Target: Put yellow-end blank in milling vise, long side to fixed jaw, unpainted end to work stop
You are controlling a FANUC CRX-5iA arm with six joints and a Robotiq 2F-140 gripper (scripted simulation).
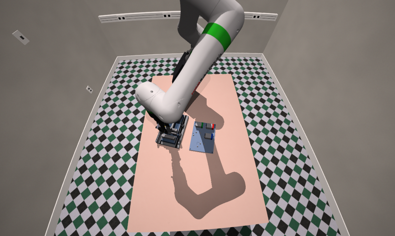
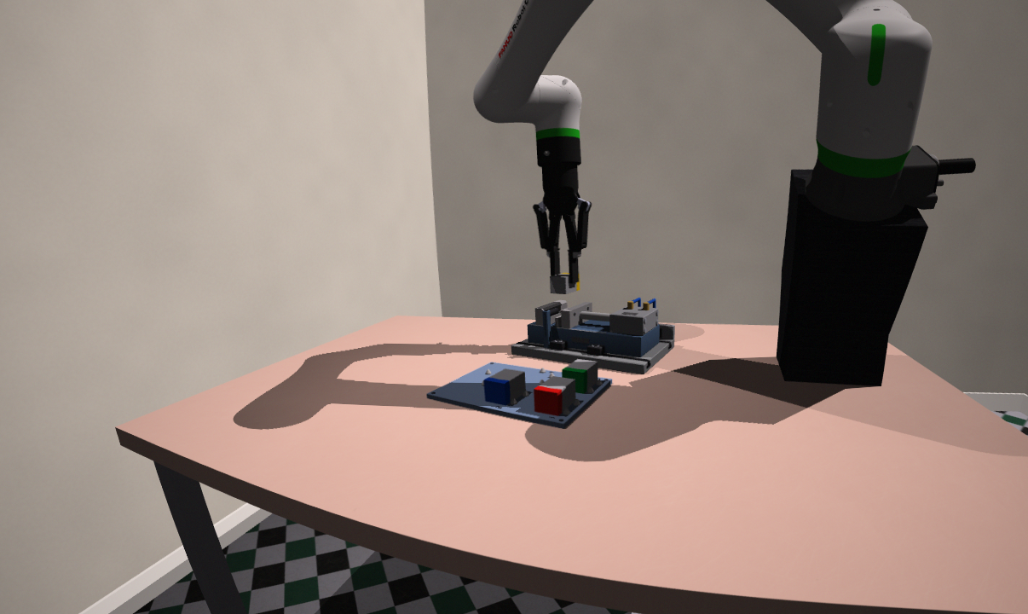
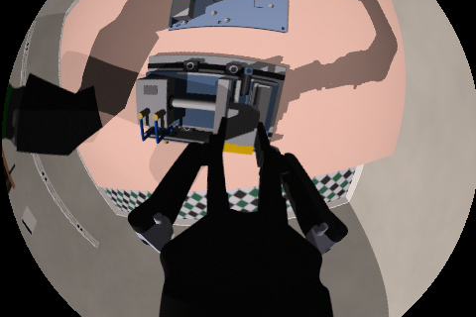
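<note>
My hand is 10 cm above the fixed jaw and 3 cm short of it. From my hand the other things lie so: green-ended blank 25 cm to the left, 15 cm below, 8 cm behind; plate 27 cm to the left, 17 cm below, 2 cm ahead; yellow-ended blank 3 cm below.
</note>
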